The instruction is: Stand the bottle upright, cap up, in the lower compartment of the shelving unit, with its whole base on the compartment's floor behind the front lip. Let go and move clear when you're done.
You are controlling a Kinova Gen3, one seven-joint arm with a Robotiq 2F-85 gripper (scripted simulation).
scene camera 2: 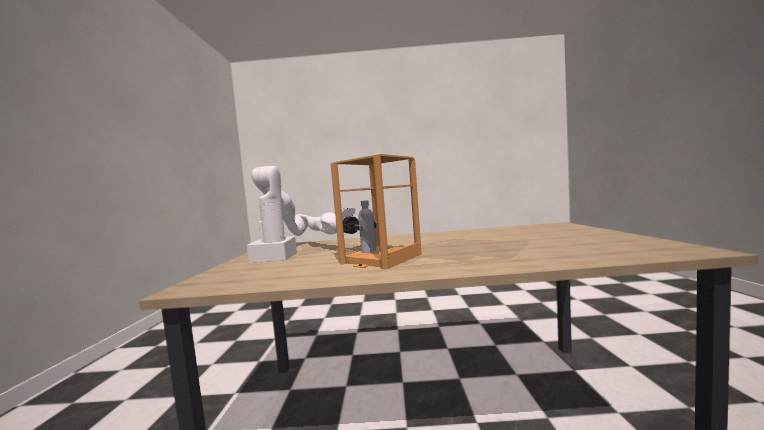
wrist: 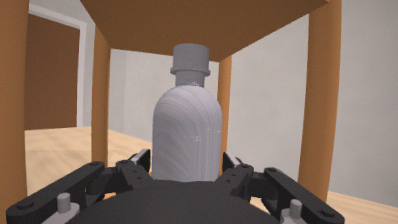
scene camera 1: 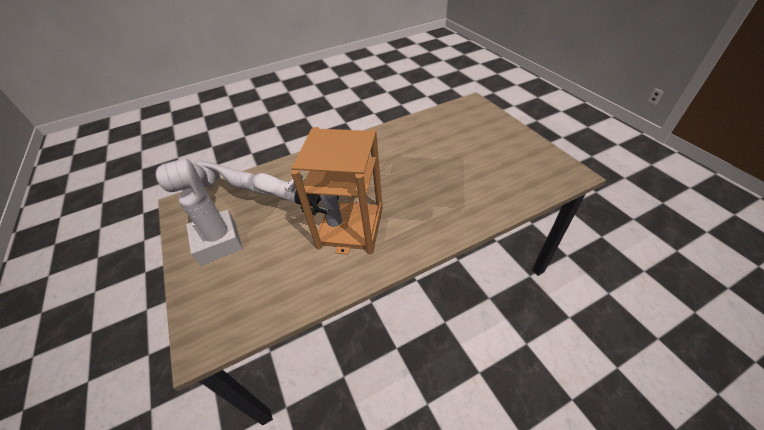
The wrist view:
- gripper: 186, 160
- grey bottle: 187, 121
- orange shelving unit: 224, 35
